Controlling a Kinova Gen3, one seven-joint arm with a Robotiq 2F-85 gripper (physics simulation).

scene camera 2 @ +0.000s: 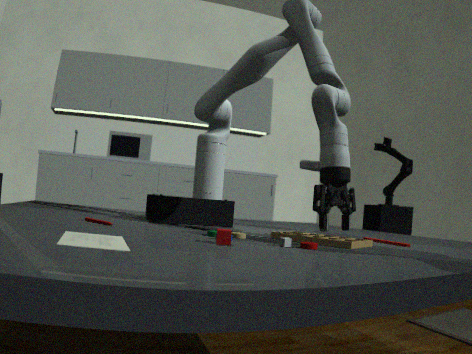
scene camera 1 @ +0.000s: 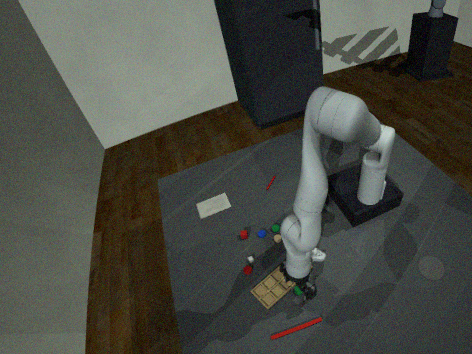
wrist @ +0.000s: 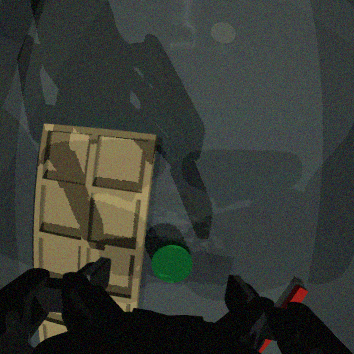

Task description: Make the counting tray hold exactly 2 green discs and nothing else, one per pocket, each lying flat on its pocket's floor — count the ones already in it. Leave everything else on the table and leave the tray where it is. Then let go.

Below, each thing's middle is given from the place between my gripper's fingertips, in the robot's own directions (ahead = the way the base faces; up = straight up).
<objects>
The tan counting tray (scene camera 2: 334,241) is 4 cm ahead of my hand, 5 cm to the right of it and 2 cm below it. Round my hand: paper sheet (scene camera 2: 75,239) (28 cm ahead, 48 cm to the right, 2 cm below).
</objects>
